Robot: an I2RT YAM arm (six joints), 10 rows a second.
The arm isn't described. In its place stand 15 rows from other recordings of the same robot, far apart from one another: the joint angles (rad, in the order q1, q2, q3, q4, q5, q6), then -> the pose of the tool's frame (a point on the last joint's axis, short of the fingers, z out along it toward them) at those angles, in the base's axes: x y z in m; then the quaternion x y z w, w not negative.
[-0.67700, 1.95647, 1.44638, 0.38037, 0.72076, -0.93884] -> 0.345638, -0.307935, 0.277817, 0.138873, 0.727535, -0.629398, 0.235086
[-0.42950, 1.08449, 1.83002, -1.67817, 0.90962, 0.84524] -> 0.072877, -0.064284, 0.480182, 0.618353, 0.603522, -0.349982, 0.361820
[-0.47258, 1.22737, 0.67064, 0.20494, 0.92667, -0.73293] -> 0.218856, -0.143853, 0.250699, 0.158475, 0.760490, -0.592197, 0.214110
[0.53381, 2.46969, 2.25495, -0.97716, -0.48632, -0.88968] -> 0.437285, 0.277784, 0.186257, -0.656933, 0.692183, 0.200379, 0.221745
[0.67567, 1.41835, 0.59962, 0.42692, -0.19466, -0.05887] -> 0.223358, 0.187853, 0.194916, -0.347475, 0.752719, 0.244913, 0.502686
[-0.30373, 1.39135, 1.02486, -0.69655, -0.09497, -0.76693] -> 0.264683, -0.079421, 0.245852, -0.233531, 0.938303, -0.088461, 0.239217
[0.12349, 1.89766, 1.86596, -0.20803, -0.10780, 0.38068] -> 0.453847, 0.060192, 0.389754, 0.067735, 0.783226, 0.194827, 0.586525
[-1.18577, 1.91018, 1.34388, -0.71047, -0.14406, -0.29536] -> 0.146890, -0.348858, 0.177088, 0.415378, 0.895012, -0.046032, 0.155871
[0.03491, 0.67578, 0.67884, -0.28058, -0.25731, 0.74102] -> 0.162699, 0.014747, 0.309678, 0.201146, 0.769426, 0.320836, 0.514382
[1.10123, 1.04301, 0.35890, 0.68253, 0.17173, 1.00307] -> 0.106743, 0.196921, 0.233068, 0.025930, 0.707182, 0.581286, 0.401657
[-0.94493, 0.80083, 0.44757, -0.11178, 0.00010, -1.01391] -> 0.108262, -0.149786, 0.225421, -0.029320, 0.850511, -0.435980, 0.292732
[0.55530, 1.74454, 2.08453, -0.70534, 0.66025, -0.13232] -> 0.327599, 0.177555, 0.475309, -0.089679, 0.795646, -0.148519, 0.580385
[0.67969, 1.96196, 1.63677, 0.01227, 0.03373, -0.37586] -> 0.371158, 0.298408, 0.302408, -0.398619, 0.703516, 0.075533, 0.583492
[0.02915, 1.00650, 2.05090, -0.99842, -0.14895, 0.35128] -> 0.058932, 0.007004, 0.583568, 0.057342, 0.688465, 0.186815, 0.698447
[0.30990, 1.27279, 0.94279, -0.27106, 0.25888, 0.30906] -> 0.272413, 0.077662, 0.281928, 0.059794, 0.877360, 0.031992, 0.475016
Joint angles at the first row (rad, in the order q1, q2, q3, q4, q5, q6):
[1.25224 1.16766 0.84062 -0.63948 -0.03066 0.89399]
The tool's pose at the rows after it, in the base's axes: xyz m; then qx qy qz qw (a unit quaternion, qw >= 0):
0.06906, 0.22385, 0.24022, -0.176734, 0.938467, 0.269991, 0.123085
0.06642, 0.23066, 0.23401, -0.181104, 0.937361, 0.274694, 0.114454
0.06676, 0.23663, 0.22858, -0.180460, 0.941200, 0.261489, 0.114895
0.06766, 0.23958, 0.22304, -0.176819, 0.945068, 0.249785, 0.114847
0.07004, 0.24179, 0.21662, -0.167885, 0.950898, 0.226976, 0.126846
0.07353, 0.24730, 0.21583, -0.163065, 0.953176, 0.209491, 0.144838
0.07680, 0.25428, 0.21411, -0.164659, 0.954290, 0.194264, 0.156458
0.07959, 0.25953, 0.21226, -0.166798, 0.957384, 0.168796, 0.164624
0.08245, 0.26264, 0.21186, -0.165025, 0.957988, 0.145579, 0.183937
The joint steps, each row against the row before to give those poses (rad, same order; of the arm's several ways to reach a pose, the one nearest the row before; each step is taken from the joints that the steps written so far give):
[0.01388 0.02098 -0.00298 0.02128 -0.00507 0.01093]
[0.01728 0.02776 -0.00795 0.03680 -0.01166 0.01150]
[0.00807 0.03681 0.00812 0.00462 0.01742 0.00511]
[0.00169 0.02494 -0.00018 0.00329 0.01325 0.00649]
[-0.00028 0.02833 0.00111 -0.00420 0.04530 0.00767]
[-0.00046 0.03240 0.02375 -0.00697 0.04857 -0.00225]
[-0.00028 0.03885 0.02618 -0.00394 0.03250 -0.01065]
[0.00010 0.03879 0.03119 -0.03063 0.03582 -0.00926]
[0.00015 0.02421 0.02201 -0.02080 0.05518 -0.00648]

